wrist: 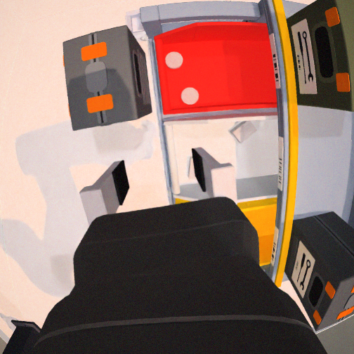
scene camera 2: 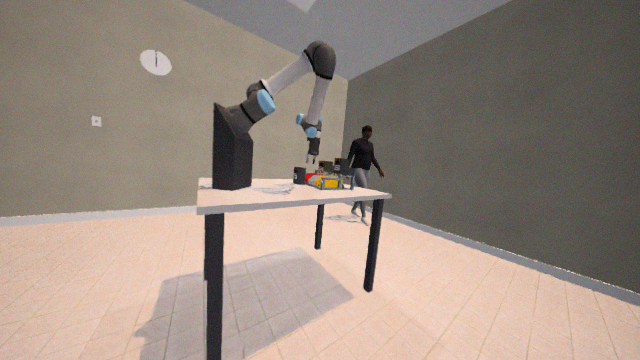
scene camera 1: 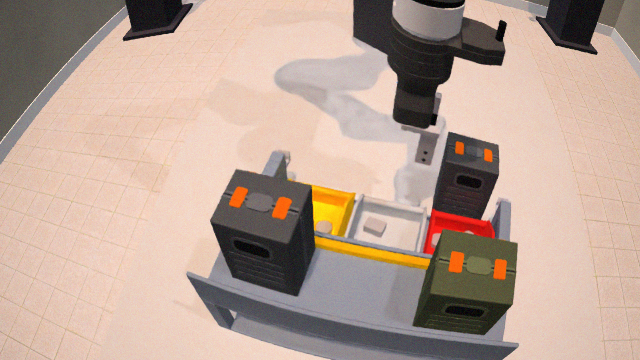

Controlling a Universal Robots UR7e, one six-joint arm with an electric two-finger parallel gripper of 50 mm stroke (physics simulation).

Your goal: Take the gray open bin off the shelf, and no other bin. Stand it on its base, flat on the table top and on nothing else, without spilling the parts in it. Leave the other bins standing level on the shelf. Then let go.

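Frame: origin at the arm's base, x right, y up, z back, level; centimetres.
Seen in the pictures: gripper, fingertip midpoint: (scene camera 2: 310, 163) (scene camera 1: 424, 144); arm's base, origin of the base link: (scene camera 2: 235, 122).
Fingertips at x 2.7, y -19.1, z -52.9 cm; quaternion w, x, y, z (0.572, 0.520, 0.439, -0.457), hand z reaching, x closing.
Note:
Offsets run from my fingertips to a thing's top centre. "spot": to the spot under its first point.
The gray open bin @(dz -7.7, dx +4.7, dy -8.6 cm) (scene camera 1: 400, 236) (wrist: 257, 157) sits level on the shelf @(spot: dz -17.5, dx +7.9, dy -6.5 cm) (scene camera 1: 360, 290) (wrist: 286, 175), between the yellow bin @(dz -5.2, dx +15.6, dy -8.6 cm) (scene camera 1: 345, 212) (wrist: 257, 217) and the red bin @(dz -10.3, dx -6.2, dy -8.6 cm) (scene camera 1: 465, 222) (wrist: 225, 65). Two light parts lie in the gray bin in the wrist view, one partly behind a finger. My gripper (scene camera 1: 424, 159) (scene camera 2: 311, 161) (wrist: 159, 167) is open and empty, above the shelf's height on the arm's side. In the wrist view one finger overlaps the gray bin and the other overlaps the table top. In scene camera 2 the gray bin is too small to tell.
A dark case @(dz +3.0, dx -9.0, dy -3.5 cm) (scene camera 1: 467, 172) (wrist: 82, 75) stands on the table beside the red bin's end. Another dark case @(dz -14.3, dx +18.4, dy +5.5 cm) (scene camera 1: 267, 225) (wrist: 330, 235) and a green case @(dz -20.0, dx -4.0, dy +3.0 cm) (scene camera 1: 470, 285) (wrist: 342, 60) stand on the deck behind the yellow rail. A person (scene camera 2: 364, 155) is beyond the table.

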